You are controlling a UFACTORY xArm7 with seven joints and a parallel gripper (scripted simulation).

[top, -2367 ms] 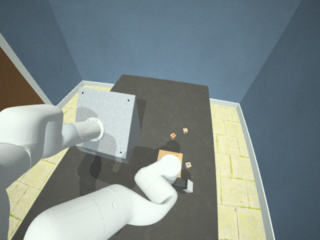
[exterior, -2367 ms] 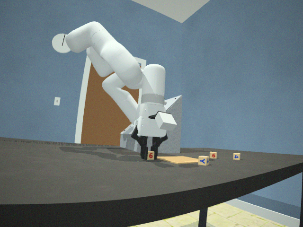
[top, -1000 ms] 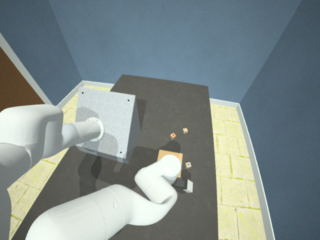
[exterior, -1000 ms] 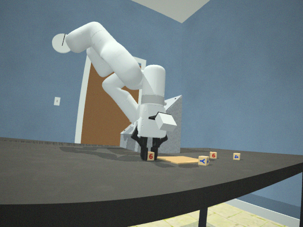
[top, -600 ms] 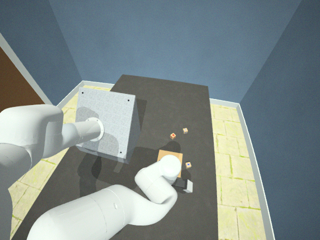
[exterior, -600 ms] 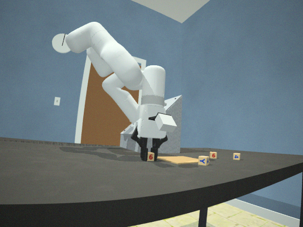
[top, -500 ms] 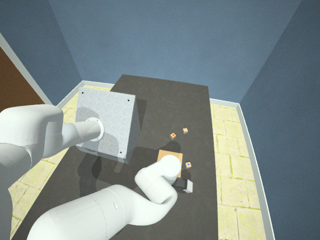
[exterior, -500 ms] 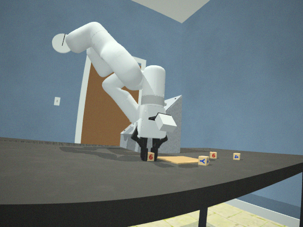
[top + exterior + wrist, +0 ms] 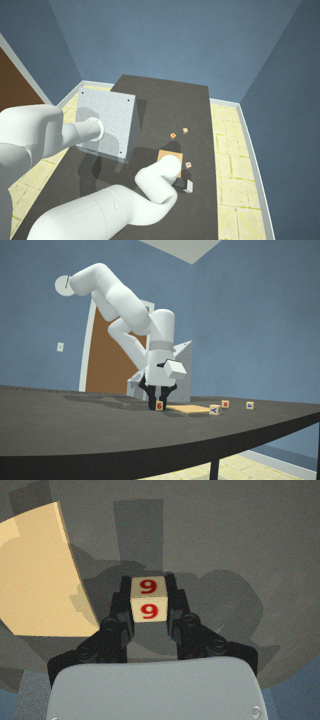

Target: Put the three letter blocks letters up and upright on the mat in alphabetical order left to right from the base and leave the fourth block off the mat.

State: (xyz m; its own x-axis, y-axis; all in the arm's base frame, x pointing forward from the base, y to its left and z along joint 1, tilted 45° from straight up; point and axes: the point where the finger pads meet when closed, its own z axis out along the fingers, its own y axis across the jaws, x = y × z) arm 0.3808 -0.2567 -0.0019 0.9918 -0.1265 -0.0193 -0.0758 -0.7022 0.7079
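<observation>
Right now my hand is 110 mm short of the block, 350 mm to the right of it and 10 mm above it. Also, from my hand: tan mat: 20 mm ahead, 120 mm to the left, 20 mm below.
</observation>
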